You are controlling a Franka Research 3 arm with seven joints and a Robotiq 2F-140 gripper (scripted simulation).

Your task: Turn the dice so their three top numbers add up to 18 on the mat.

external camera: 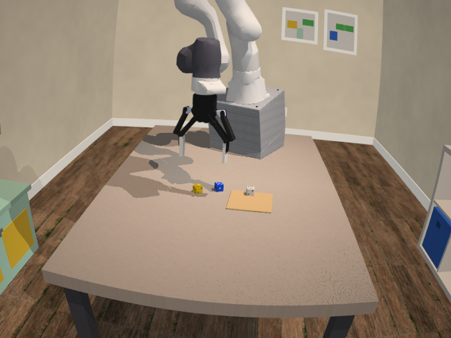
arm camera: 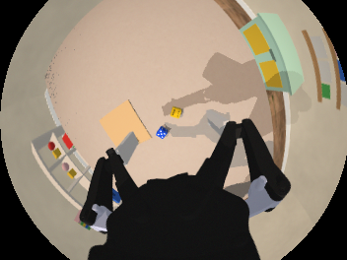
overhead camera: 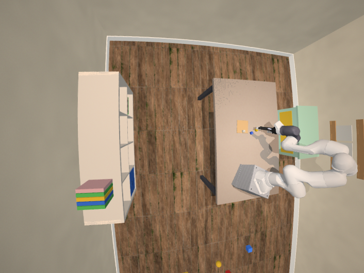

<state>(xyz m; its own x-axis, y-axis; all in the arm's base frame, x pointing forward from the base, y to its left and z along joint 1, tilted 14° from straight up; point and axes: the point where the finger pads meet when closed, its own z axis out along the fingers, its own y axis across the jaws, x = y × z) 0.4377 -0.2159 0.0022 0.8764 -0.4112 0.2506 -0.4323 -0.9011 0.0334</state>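
The yellow die lies 120 mm below my hand and 10 mm to the right of it. Also, from my hand: blue die: 120 mm below, 60 mm to the left, 20 mm behind; then white die: 160 mm to the left, 110 mm below, 20 mm ahead; then mat: 150 mm to the left, 130 mm below, 70 mm ahead.
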